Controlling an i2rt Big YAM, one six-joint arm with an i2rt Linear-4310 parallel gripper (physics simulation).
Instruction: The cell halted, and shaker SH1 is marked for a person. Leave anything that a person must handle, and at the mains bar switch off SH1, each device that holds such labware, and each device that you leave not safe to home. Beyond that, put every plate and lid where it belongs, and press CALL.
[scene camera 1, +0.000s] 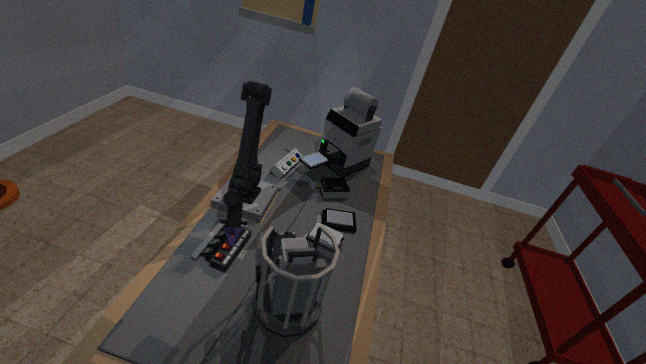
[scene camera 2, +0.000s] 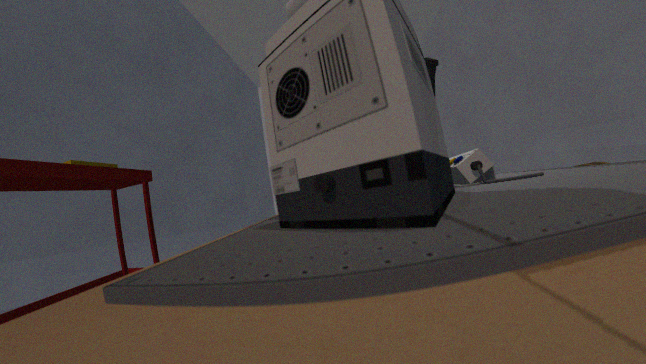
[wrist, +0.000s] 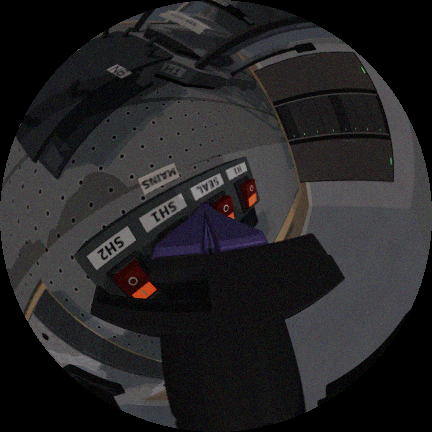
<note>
In view: the gripper (wrist: 204, 209) and a button box (scene camera 2: 473, 167).
</note>
